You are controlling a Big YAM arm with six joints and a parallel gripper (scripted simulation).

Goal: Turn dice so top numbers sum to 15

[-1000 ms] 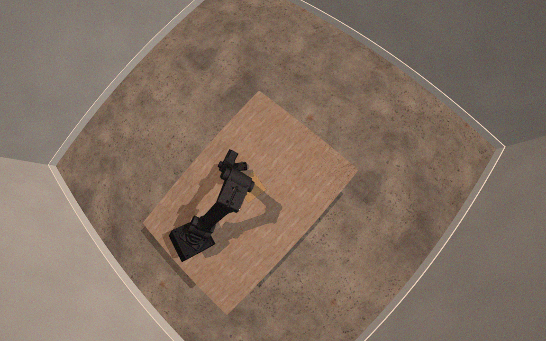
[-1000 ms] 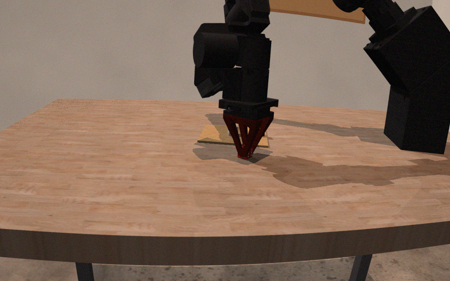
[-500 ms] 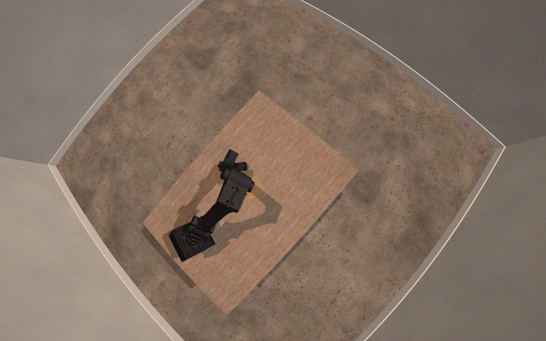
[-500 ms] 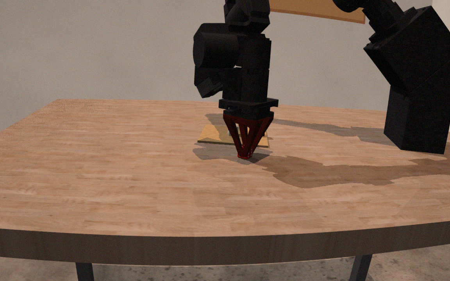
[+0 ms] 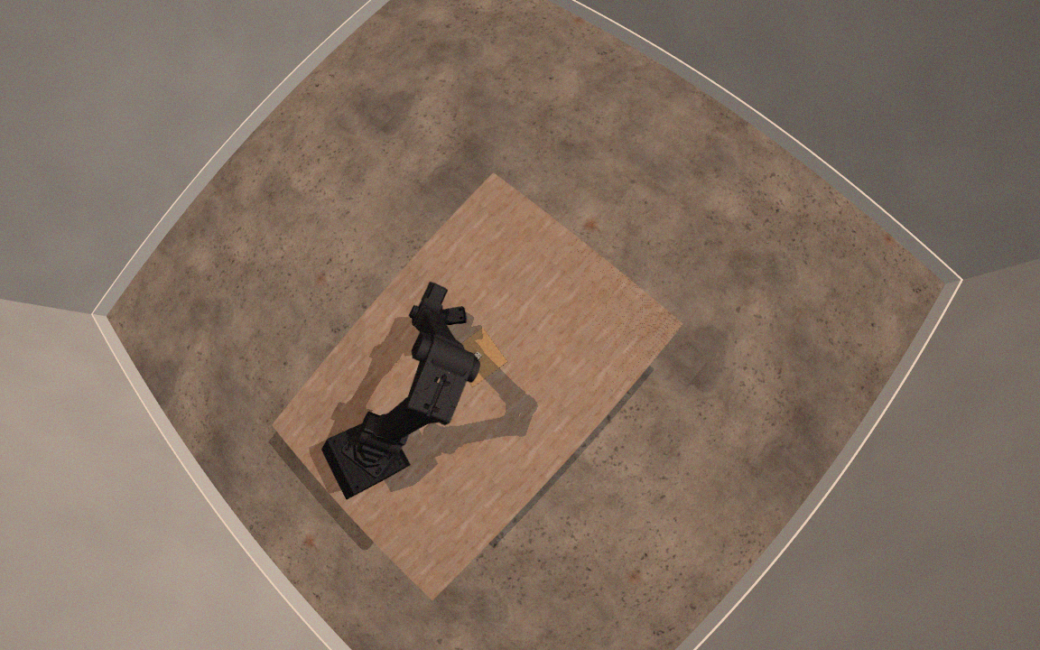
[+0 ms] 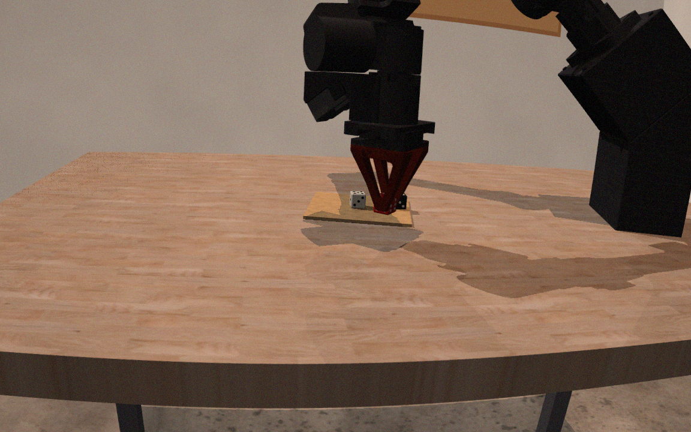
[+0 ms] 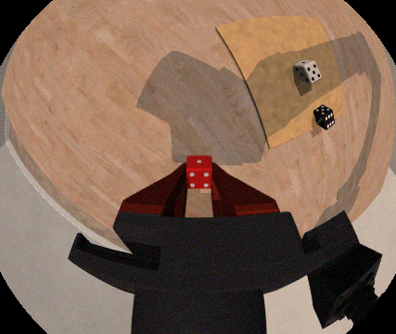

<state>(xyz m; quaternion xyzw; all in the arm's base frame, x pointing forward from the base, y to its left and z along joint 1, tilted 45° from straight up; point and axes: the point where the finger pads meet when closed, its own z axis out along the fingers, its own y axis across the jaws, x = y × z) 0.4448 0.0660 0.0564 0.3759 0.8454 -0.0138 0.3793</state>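
My hand is 140 mm to the left of the white die, 30 mm past it and 30 mm above it. Round my hand: tan mat (140 mm to the right, 50 mm below, 40 mm behind); red die (right at my hand); black die (120 mm to the right, 90 mm behind, 30 mm below).
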